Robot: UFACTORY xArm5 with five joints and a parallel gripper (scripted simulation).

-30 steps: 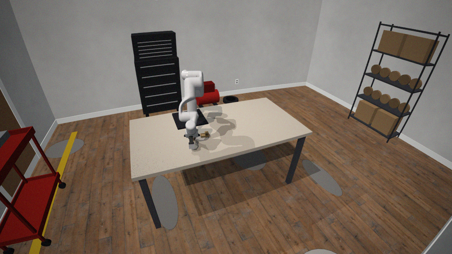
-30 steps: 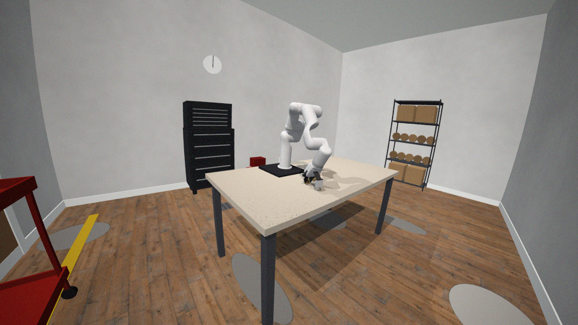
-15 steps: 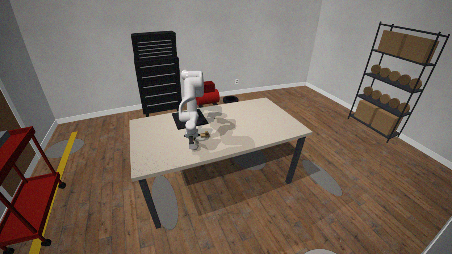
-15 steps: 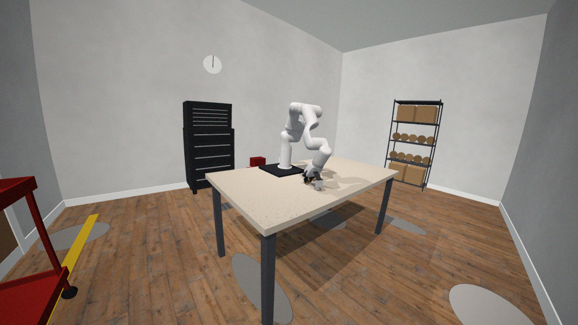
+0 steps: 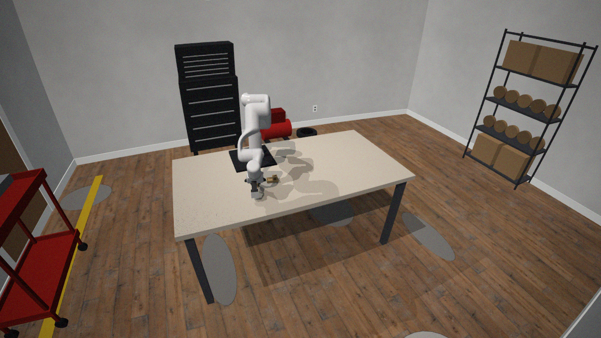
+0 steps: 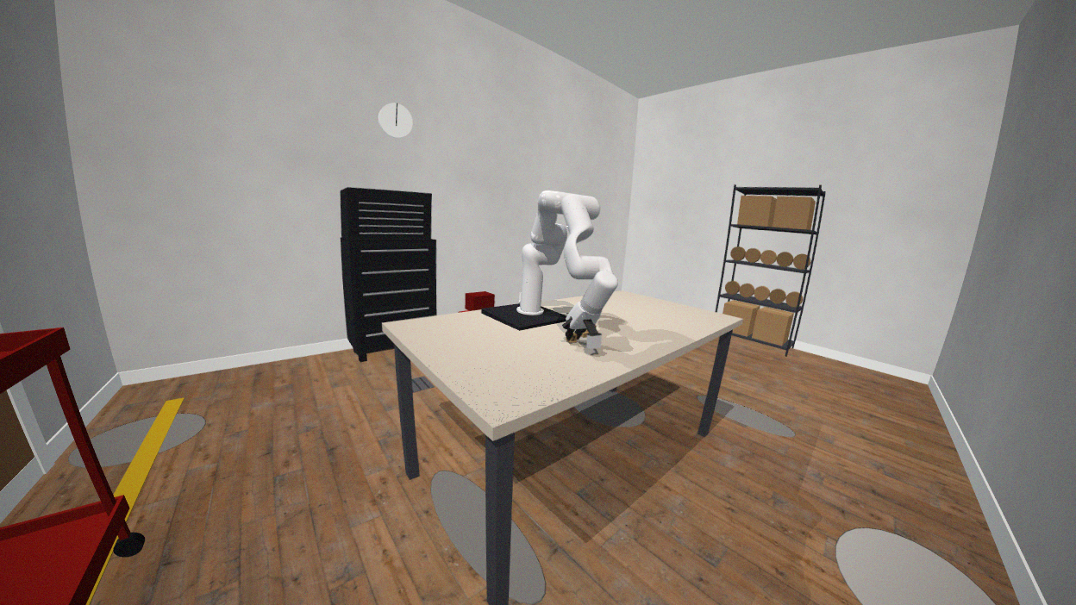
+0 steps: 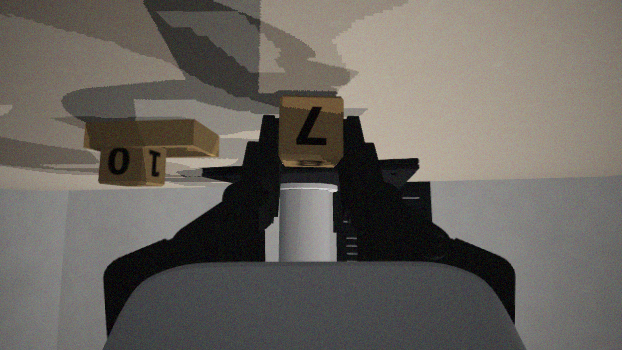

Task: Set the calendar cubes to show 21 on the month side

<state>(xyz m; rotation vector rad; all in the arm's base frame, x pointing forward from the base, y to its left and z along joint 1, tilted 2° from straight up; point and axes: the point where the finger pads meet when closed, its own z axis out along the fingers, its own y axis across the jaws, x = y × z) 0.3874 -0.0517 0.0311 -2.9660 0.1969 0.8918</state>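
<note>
Now: hand 1 cm past the wooden digit cube and 2 cm above it. Also, from my hand: wooden tray (5 cm behind, 12 cm to the left, 3 cm below).
</note>
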